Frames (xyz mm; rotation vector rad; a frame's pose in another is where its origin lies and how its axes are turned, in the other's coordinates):
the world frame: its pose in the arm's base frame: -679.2 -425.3 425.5 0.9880 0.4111 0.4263
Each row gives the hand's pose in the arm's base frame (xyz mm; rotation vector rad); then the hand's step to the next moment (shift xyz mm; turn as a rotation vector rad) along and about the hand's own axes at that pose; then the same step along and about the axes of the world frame.
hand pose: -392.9 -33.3 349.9 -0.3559 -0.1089 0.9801
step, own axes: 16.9 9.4 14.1 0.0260 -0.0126 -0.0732
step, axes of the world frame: 9.0 18.6 -12.1 0.0436 -0.0650 -0.0083
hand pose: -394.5 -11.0 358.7 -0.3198 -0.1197 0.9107
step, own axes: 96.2 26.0 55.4 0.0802 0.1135 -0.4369
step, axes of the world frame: 69.9 81.0 -39.5 0.1346 -0.3853 -0.2089
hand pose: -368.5 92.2 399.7 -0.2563 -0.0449 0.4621
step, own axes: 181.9 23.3 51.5 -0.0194 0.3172 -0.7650
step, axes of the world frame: 177.6 67.1 15.9 0.0916 -0.6532 -0.5012
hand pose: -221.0 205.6 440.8 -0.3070 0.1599 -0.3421
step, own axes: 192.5 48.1 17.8 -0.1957 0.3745 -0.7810
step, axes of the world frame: 158.5 -56.4 106.7 0.0242 -0.5904 -0.6629
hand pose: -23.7 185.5 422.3 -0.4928 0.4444 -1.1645
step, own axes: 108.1 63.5 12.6 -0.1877 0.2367 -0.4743
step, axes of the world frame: 39.9 -82.9 86.1 0.0364 -0.3235 -0.4585
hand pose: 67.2 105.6 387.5 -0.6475 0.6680 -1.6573
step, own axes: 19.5 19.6 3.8 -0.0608 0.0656 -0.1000
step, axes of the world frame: 0.2 -21.9 17.3 0.0308 -0.0725 -0.1086
